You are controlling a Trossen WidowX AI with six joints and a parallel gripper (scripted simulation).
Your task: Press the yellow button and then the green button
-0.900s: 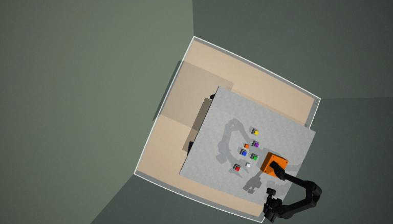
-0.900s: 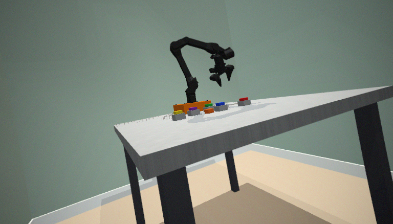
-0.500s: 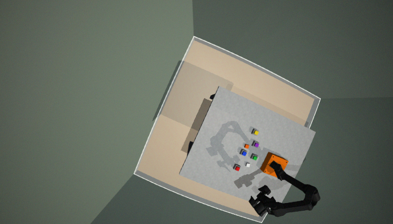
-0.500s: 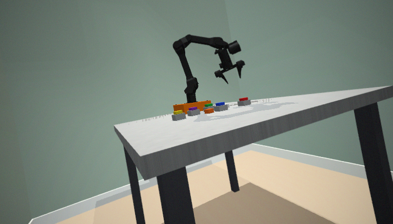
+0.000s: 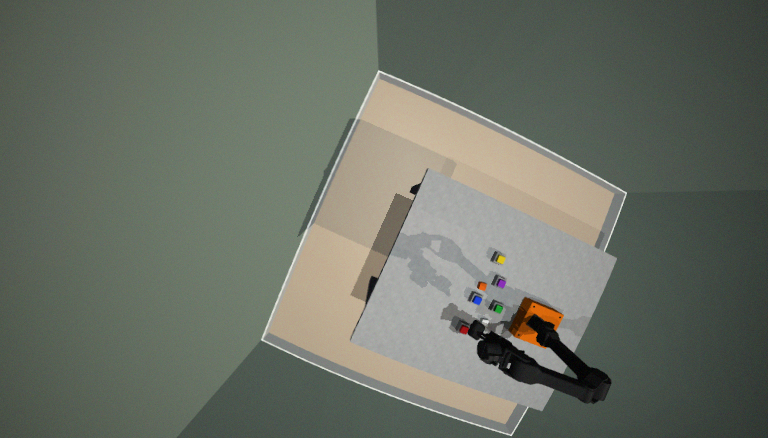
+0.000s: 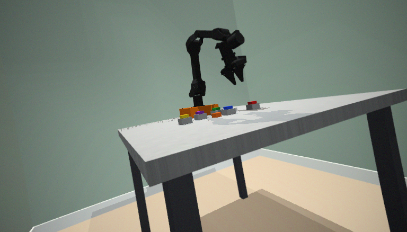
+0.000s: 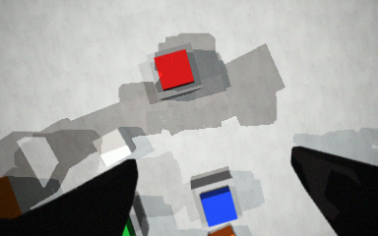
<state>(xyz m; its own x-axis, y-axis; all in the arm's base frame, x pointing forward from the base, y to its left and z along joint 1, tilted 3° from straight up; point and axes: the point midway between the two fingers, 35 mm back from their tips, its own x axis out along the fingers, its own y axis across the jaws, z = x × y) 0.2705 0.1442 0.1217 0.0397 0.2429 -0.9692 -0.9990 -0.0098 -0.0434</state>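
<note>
Right now the yellow button is 40 mm ahead of my gripper tip, 300 mm to the right of it and 110 mm below it. The rest, counted from my gripper tip: blue button (20 mm ahead, 80 mm to the right, 110 mm below); then red button (20 mm behind, 60 mm to the left, 110 mm below); then small white block (90 mm behind, 10 mm to the right, 130 mm below).
</note>
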